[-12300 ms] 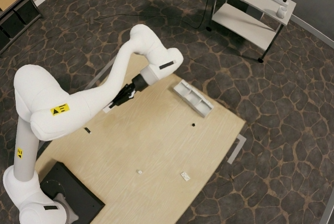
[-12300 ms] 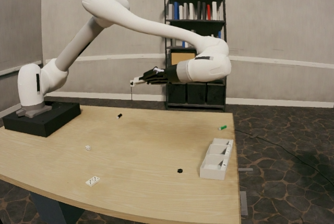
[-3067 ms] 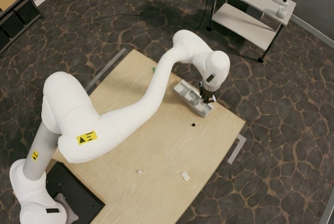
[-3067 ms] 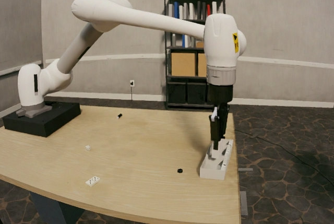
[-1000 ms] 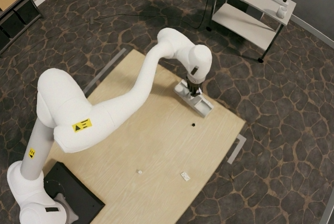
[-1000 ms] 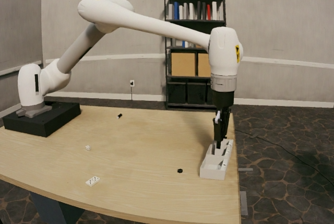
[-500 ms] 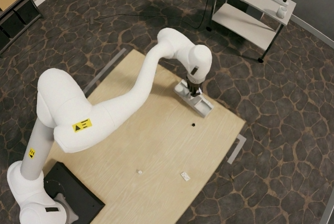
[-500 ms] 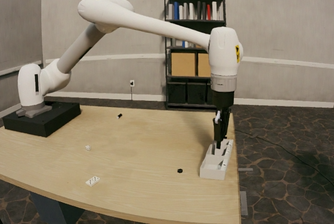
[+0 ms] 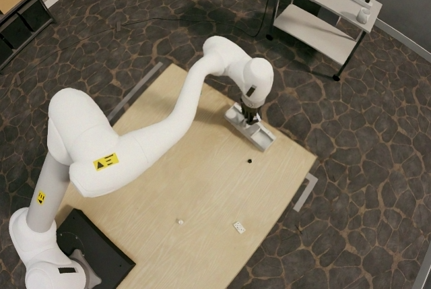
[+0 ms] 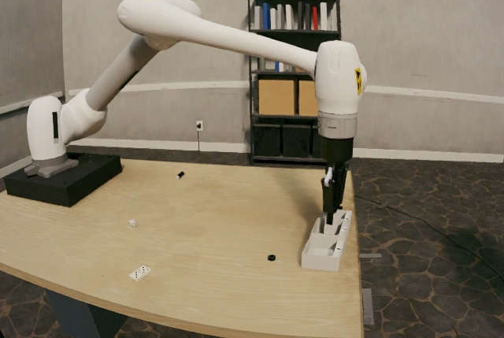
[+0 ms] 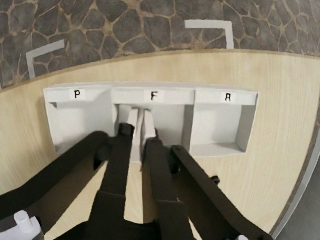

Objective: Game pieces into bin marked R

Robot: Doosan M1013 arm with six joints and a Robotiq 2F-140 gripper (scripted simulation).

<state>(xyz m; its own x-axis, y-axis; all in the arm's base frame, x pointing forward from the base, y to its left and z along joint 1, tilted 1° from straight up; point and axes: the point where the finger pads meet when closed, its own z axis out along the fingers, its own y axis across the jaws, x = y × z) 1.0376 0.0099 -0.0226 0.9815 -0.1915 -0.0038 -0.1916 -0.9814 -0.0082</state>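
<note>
Right now my hand is 30 mm above the bin and 20 mm to the left of it. From my hand the other things lie so: small black ring (130 mm to the right, 110 mm behind, 50 mm below); green battery (290 mm to the left, 40 mm below, 30 mm behind); white domino (350 mm behind, 300 mm to the right, 40 mm below).
</note>
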